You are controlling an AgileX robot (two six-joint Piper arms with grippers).
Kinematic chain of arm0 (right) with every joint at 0, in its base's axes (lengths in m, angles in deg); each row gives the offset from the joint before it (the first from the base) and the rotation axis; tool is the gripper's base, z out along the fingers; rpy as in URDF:
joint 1: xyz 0 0 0.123 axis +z
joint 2: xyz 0 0 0 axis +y
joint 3: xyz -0.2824 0 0.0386 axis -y
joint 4: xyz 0.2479 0 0.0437 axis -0.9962 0 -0.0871
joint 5: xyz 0 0 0 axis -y
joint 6: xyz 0.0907 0 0.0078 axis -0.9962 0 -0.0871
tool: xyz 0 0 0 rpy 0 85 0
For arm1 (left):
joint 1: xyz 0 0 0.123 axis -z
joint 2: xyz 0 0 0 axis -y
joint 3: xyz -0.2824 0 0.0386 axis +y
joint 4: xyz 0.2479 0 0.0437 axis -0.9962 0 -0.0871
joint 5: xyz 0 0 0 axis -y
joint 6: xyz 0.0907 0 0.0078 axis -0.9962 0 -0.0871
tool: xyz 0 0 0 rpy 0 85 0
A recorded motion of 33 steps. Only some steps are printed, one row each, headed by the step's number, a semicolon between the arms.
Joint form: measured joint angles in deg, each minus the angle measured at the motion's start. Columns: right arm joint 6, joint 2, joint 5, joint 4, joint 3, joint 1; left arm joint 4, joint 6, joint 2, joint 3, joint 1, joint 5.
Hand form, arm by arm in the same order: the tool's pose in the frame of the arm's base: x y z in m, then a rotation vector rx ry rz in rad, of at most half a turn. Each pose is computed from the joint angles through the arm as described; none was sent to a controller.
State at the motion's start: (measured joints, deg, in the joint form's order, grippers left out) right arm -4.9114 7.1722 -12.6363 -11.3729 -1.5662 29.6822; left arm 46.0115 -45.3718 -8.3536 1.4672 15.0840 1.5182
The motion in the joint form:
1: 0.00 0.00 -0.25 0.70 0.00 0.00; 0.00 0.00 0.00 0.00 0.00 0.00
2: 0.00 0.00 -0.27 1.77 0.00 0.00; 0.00 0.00 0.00 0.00 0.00 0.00
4: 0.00 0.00 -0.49 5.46 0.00 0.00; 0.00 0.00 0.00 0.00 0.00 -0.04
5: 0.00 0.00 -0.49 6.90 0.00 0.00; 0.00 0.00 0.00 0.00 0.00 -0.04
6: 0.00 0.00 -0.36 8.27 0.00 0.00; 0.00 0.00 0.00 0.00 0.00 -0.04
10: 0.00 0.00 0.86 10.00 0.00 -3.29; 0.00 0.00 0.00 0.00 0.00 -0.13
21: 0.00 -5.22 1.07 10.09 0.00 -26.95; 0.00 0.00 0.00 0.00 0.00 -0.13
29: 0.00 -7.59 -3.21 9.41 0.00 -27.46; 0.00 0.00 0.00 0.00 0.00 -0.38
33: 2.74 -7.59 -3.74 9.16 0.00 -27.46; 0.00 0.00 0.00 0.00 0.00 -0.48
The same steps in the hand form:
1: 0.0533 0.0347 0.1763 -0.2663 1.8790 0.5794; 0.0668 -0.0163 0.1969 0.1918 1.6288 -0.1944
2: 0.0535 0.0344 0.1762 -0.2804 1.8758 0.5631; 0.0668 -0.0163 0.1969 0.1918 1.6288 -0.1944
4: 0.0540 0.0332 0.1757 -0.3292 1.8663 0.5062; 0.0668 -0.0163 0.1969 0.1922 1.6292 -0.1948
5: 0.0543 0.0328 0.1756 -0.3477 1.8607 0.4843; 0.0668 -0.0163 0.1969 0.1922 1.6292 -0.1948
6: 0.0546 0.0324 0.1758 -0.3647 1.8531 0.4638; 0.0668 -0.0163 0.1969 0.1922 1.6292 -0.1948
10: 0.0571 0.0288 0.1776 -0.3287 1.8313 0.4019; 0.0668 -0.0164 0.1968 0.1932 1.6303 -0.1956
21: 0.0587 0.0032 0.1835 0.0491 1.7475 0.1176; 0.0668 -0.0164 0.1968 0.1932 1.6303 -0.1956
29: 0.0550 0.0030 0.1792 0.0644 1.7804 0.1218; 0.0667 -0.0167 0.1965 0.1960 1.6331 -0.1980
33: 0.0548 0.0031 0.1784 0.0246 1.7899 0.0914; 0.0666 -0.0168 0.1964 0.1971 1.6342 -0.1989

